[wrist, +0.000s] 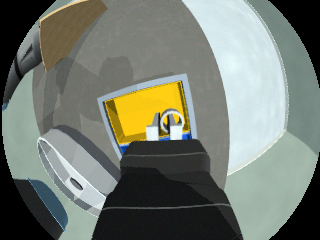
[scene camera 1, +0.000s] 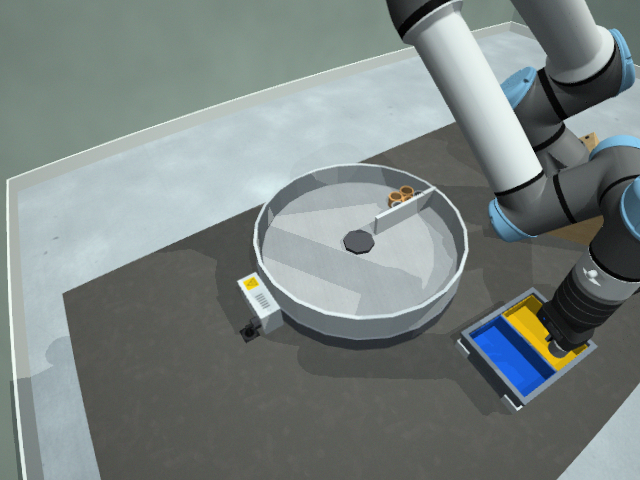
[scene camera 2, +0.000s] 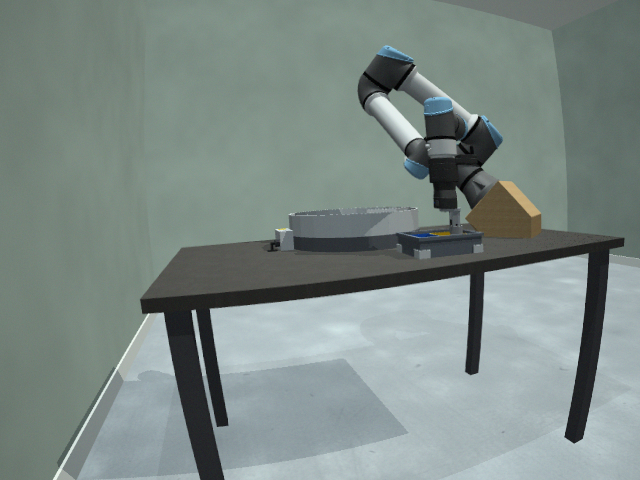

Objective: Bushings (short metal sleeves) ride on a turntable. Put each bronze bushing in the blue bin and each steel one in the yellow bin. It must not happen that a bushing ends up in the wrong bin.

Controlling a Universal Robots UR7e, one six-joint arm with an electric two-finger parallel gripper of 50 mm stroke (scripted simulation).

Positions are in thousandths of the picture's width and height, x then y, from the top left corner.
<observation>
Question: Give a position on a grey turntable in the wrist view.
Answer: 239, 769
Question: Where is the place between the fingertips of my gripper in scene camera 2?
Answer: At 712, 486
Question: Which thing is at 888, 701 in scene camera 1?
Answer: My gripper.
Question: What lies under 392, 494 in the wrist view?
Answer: A bin.
</observation>
